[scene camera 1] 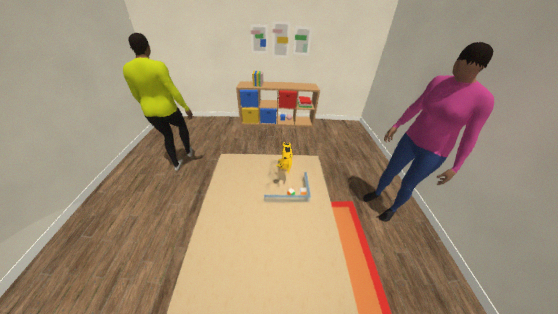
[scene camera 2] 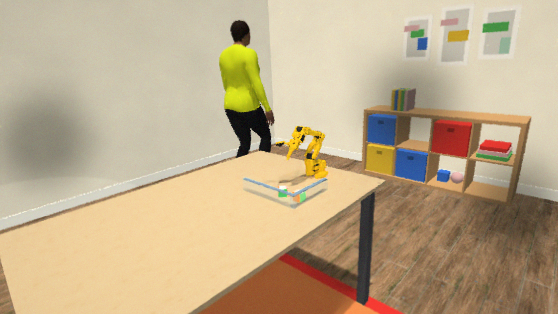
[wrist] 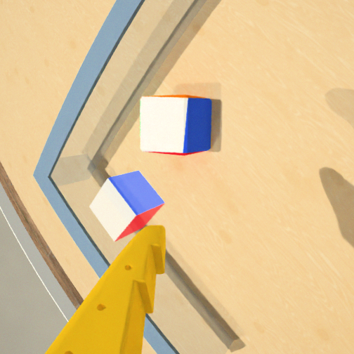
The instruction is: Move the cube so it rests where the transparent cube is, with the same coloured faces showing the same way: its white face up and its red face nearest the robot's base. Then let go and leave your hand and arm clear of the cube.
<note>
In view: a cube [wrist: 173,124] and a transparent cube [wrist: 124,203].
</note>
